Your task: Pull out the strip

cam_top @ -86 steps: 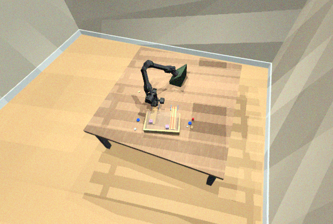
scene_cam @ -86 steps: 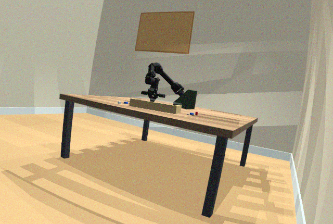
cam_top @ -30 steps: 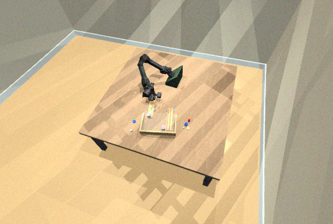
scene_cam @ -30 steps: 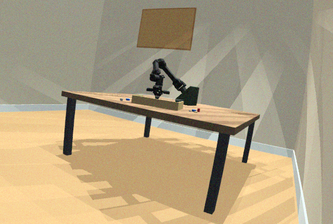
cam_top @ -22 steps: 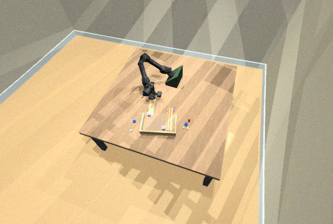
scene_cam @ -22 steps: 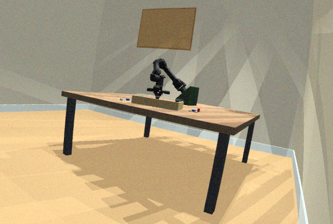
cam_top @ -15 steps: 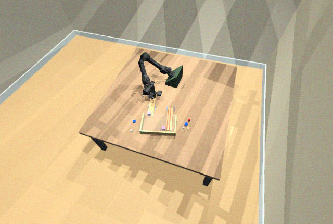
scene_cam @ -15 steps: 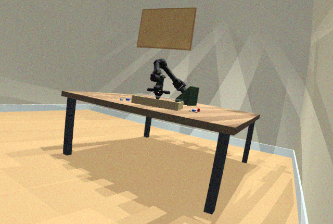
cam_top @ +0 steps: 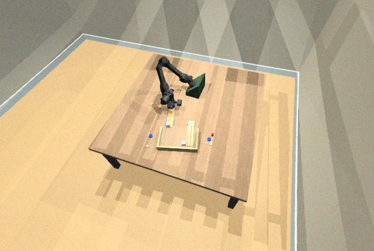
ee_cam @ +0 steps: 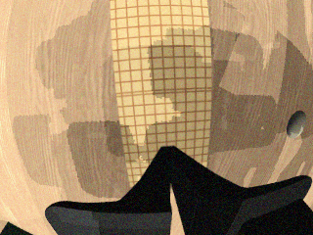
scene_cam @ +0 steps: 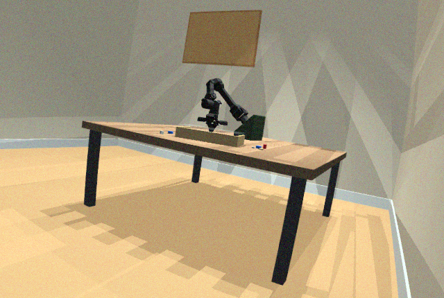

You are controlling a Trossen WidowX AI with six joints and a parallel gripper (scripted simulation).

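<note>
The tan checked strip is 90 mm ahead of my gripper tip and 10 mm to the left of it. From my gripper tip the other things lie so: white bit: 430 mm ahead, 80 mm to the right; red piece: 410 mm to the left, 210 mm ahead, 10 mm above.
</note>
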